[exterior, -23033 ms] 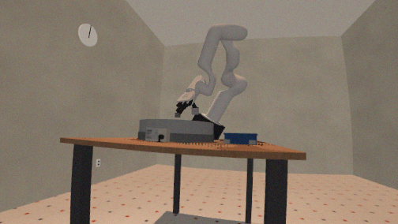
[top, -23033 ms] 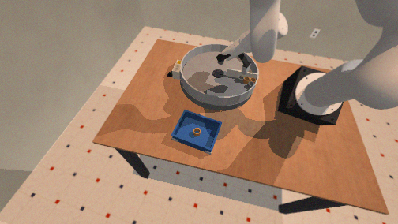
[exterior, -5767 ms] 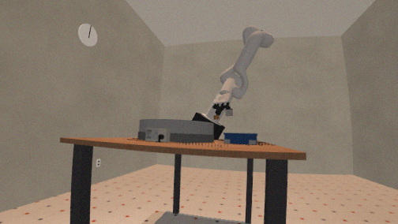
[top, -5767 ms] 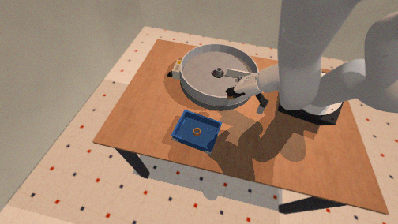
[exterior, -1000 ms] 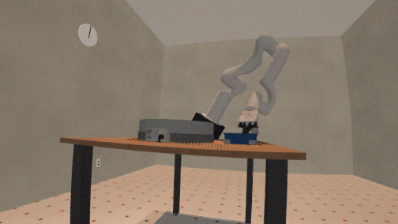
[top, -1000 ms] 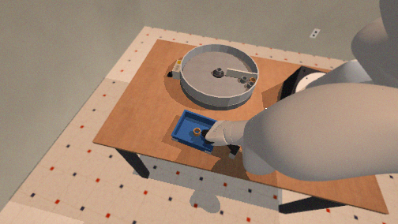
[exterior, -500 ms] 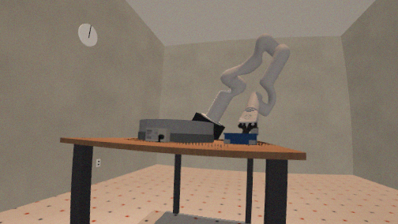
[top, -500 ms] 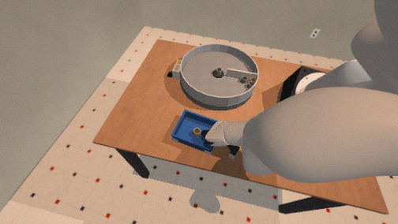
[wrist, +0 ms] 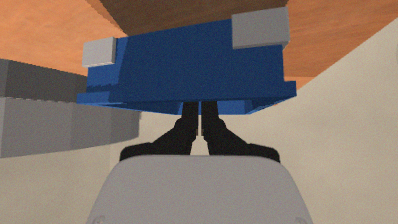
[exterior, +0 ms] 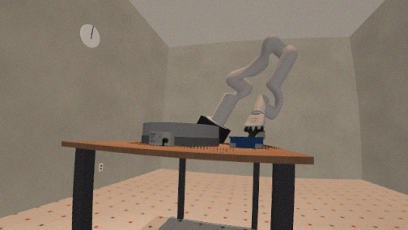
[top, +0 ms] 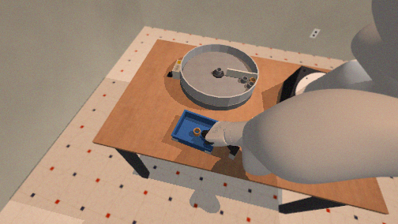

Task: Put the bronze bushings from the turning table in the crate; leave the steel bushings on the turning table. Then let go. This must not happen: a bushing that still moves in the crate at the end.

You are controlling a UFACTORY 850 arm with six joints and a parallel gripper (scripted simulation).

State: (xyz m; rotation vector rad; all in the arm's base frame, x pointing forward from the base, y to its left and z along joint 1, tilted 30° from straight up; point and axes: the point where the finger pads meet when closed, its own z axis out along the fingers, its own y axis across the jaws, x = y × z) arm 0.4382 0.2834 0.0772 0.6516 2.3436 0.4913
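My gripper is now 40 mm short of the blue crate, 30 mm above it and 20 mm to the left of it. The rest, counted from my hand: grey turning table 380 mm to the right, 30 mm ahead.
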